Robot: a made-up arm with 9 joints. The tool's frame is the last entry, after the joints.
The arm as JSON. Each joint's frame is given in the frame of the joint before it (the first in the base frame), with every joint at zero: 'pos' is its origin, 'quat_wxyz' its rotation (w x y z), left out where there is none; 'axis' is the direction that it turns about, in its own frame. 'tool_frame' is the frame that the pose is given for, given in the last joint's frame.
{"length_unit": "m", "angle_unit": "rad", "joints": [
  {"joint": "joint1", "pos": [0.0, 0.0, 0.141], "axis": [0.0, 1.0, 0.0]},
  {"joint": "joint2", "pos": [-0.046, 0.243, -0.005], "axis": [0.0, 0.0, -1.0]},
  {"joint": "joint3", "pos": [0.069, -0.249, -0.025], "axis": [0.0, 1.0, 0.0]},
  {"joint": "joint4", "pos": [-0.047, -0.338, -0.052], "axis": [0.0, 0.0, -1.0]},
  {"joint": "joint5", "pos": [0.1, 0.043, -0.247], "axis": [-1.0, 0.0, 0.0]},
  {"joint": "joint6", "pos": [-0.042, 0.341, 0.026], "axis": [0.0, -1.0, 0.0]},
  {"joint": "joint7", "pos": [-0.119, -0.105, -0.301], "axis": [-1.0, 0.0, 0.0]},
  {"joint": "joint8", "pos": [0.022, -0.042, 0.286], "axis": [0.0, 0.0, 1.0]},
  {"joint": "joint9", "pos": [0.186, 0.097, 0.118], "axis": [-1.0, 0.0, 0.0]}
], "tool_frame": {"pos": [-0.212, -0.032, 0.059]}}
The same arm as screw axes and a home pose.
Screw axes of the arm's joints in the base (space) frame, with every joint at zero. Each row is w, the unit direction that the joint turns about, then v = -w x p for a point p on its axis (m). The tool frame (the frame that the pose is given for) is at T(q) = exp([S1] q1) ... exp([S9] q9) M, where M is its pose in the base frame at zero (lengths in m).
S1 = (0, 1, 0, -0.141, 0, 0)
S2 = (0, 0, -1, -0.243, -0.046, 0)
S3 = (0, 1, 0, -0.111, 0, 0.023)
S4 = (0, 0, -1, 0.344, -0.024, 0)
S5 = (-1, 0, 0, 0, 0.188, -0.301)
S6 = (0, -1, 0, -0.162, 0, -0.034)
S7 = (-1, 0, 0, 0, 0.463, -0.065)
S8 = (0, 0, 1, -0.107, 0.063, 0)
S9 = (-1, 0, 0, 0, 0.059, -0.01)
M: xyz -0.089 -0.042 0 (m) quaternion w x y z 1 0 0 0

